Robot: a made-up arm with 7 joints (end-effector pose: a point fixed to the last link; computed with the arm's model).
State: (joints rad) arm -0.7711 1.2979 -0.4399 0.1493 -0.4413 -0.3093 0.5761
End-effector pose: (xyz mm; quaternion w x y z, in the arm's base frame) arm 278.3 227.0 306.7 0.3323 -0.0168 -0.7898 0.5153
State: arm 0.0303 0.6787 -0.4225 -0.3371 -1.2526 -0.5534 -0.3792
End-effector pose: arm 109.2 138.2 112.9 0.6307 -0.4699 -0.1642 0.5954
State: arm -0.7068 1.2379 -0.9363 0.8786 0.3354 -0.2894 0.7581
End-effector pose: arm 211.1 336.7 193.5 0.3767 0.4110 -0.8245 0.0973
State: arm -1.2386 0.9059 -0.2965 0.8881 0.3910 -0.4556 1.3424
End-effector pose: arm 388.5 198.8 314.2 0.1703 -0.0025 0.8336 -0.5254
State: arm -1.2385 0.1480 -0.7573 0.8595 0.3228 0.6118 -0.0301
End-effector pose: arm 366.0 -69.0 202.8 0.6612 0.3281 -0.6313 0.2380
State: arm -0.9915 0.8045 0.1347 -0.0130 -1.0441 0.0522 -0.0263
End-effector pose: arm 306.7 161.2 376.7 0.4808 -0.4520 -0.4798 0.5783
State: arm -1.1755 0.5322 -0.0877 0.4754 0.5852 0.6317 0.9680
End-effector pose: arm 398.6 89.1 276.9 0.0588 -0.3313 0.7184 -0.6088
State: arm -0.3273 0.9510 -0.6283 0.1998 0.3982 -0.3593 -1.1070
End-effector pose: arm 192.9 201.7 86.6 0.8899 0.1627 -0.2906 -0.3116
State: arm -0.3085 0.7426 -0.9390 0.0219 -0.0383 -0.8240 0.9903
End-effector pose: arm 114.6 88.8 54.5 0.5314 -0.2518 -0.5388 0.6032
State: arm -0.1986 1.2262 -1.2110 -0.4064 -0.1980 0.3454 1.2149
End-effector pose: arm 35.6 191.4 121.2 0.5842 0.3028 -0.6586 0.3651
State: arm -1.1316 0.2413 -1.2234 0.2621 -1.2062 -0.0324 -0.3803
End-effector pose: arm 294.2 -115.8 214.7 0.9324 -0.3277 -0.0929 0.1205
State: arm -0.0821 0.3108 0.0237 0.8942 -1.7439 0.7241 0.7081
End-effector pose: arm 80.6 158.8 2.1 0.2530 0.3370 0.5277 0.7375
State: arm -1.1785 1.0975 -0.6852 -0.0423 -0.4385 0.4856 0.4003
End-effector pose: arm 316.8 135.5 350.8 0.4798 0.1280 -0.7333 0.4644
